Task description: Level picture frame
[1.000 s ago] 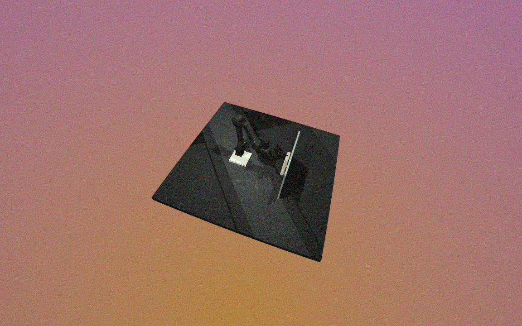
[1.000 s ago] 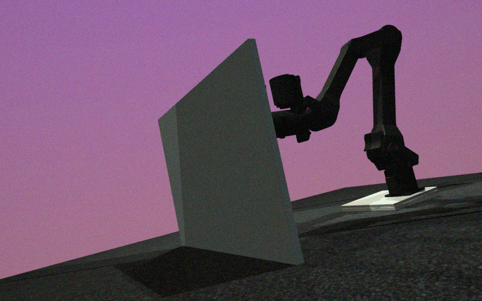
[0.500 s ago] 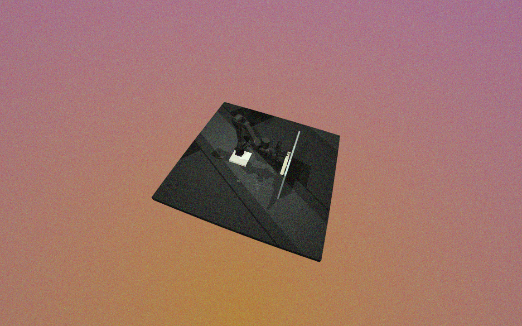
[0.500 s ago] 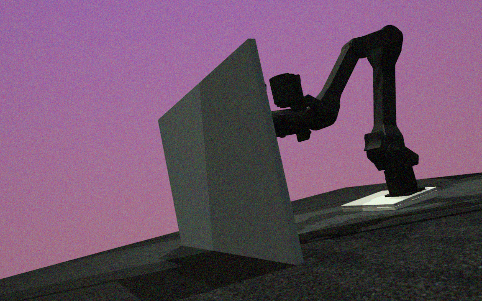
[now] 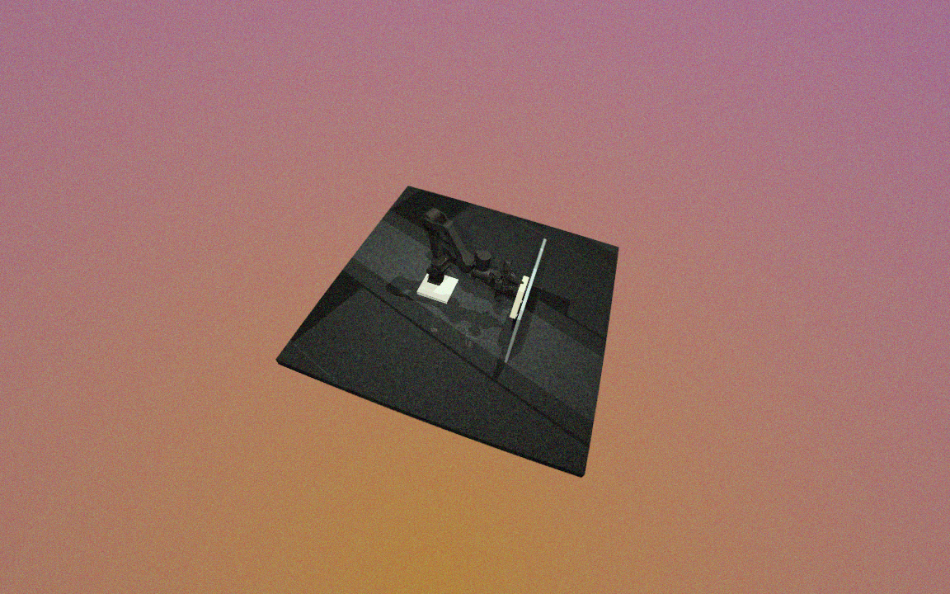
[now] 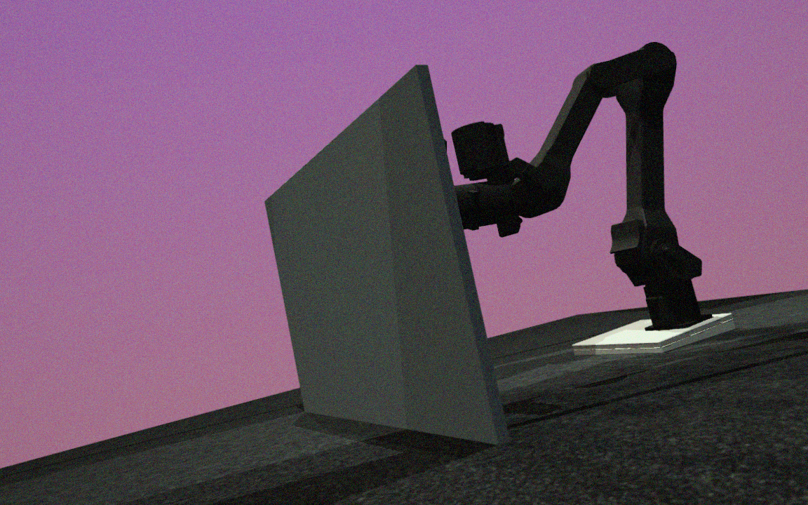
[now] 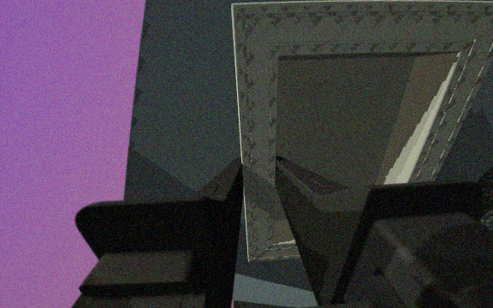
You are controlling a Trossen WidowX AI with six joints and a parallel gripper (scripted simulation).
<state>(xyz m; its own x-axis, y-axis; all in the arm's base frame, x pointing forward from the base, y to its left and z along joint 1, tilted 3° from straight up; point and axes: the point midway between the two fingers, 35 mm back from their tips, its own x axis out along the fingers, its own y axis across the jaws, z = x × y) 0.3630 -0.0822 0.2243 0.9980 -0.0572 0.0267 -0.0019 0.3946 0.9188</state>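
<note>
Right now my gripper tip is 50 mm above the picture frame, 20 mm to the left of it and 10 mm short of it. Also, from my gripper tip: wall panel (70 mm below, 20 mm ahead, 10 mm to the right).
</note>
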